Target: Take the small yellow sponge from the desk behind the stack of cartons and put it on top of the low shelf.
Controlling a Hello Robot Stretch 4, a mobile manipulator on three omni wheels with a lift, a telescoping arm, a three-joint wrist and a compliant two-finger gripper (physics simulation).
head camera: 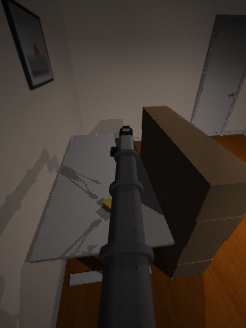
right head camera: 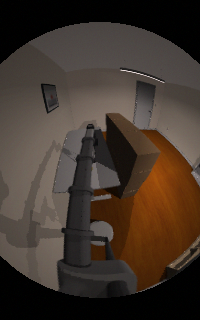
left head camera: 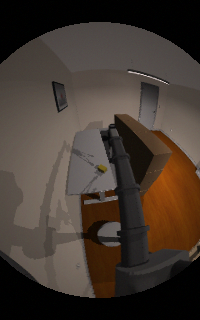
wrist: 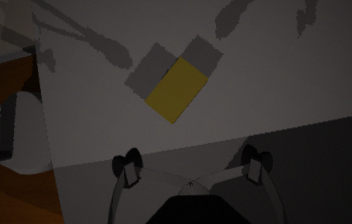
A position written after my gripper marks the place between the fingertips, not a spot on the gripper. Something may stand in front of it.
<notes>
In view: my gripper (wrist: 191, 159), a yellow sponge (wrist: 181, 84) and a grey desk (head camera: 76, 224).
The grey desk shows as well in the right head camera view (right head camera: 65, 171) and in the wrist view (wrist: 272, 84).
</notes>
